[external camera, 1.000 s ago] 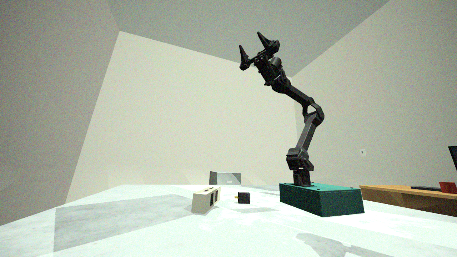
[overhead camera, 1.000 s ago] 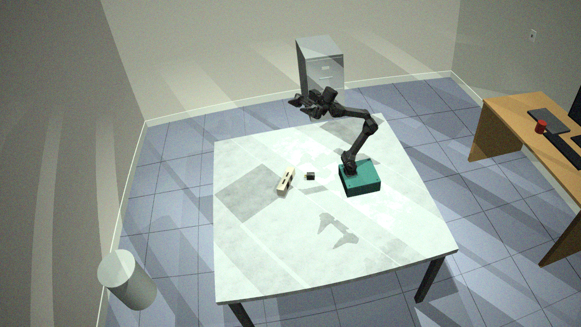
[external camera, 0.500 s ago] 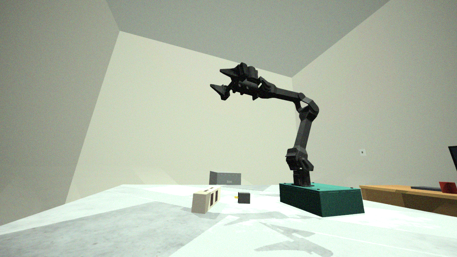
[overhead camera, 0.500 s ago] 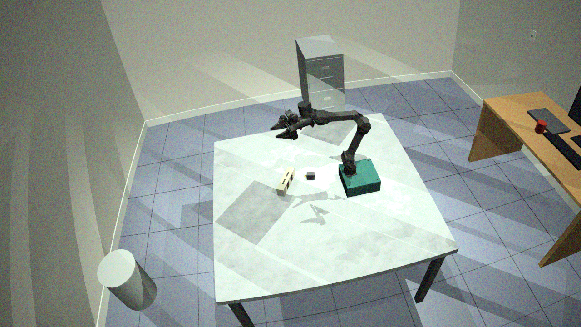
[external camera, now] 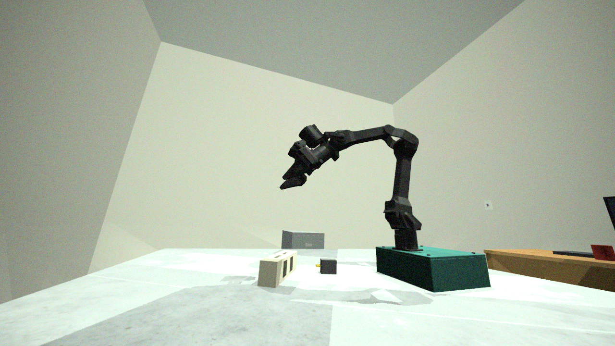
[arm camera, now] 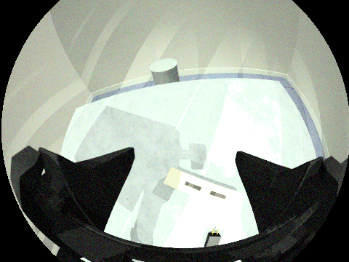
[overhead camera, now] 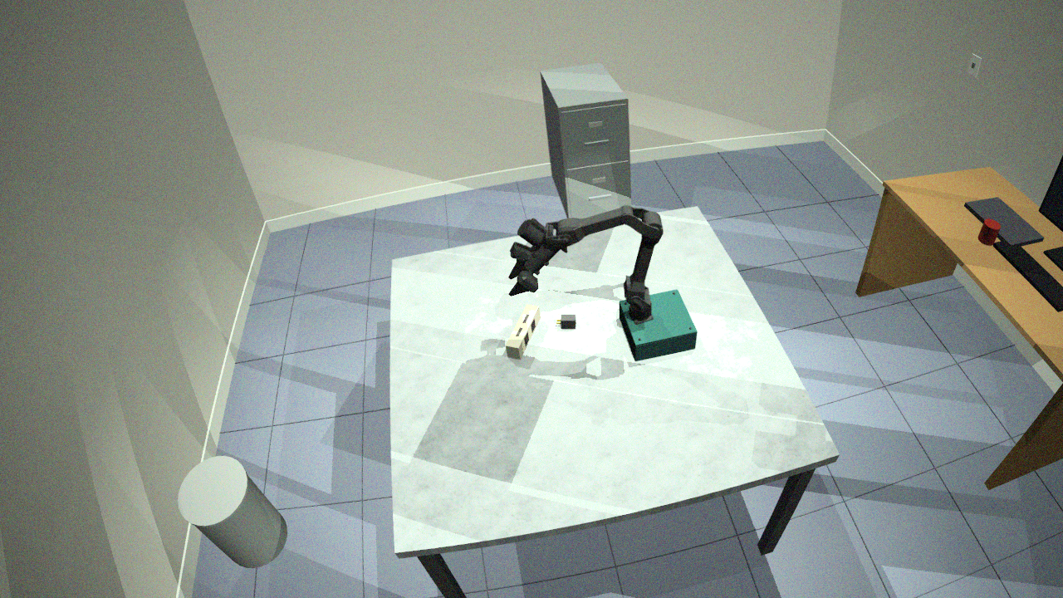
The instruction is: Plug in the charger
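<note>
Right now my gripper tip is 16 cm past the charger, 3 cm to the left of it and 24 cm above it.
</note>
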